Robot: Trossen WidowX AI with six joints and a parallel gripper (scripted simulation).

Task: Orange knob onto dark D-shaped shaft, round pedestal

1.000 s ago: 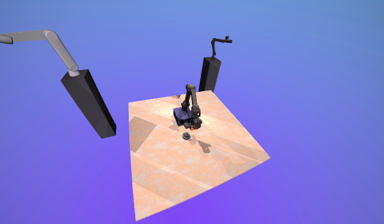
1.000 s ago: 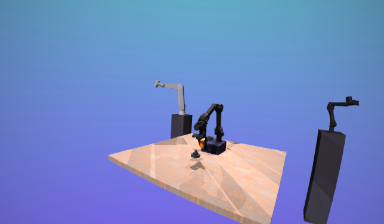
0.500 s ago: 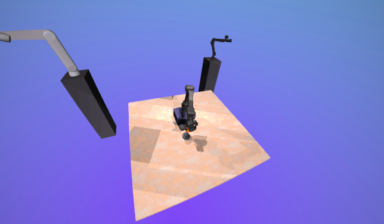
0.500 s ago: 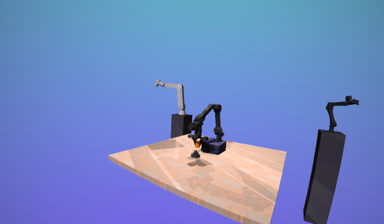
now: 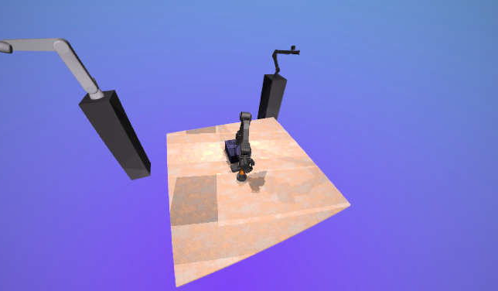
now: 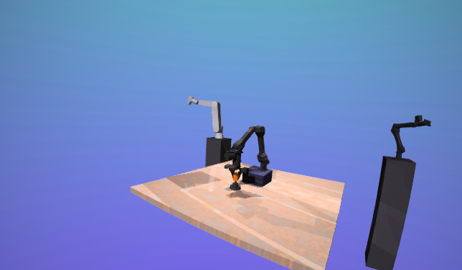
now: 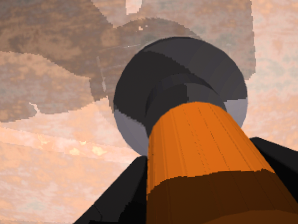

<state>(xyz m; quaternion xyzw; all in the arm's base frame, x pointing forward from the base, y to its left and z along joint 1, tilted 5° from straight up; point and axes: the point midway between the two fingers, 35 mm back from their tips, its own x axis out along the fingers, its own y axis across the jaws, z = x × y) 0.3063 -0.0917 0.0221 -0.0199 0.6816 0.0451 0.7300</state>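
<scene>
Now: gripper tip 20 mm below the orange knob. Round my gripper tip: round pedestal: 40 mm below.
</scene>
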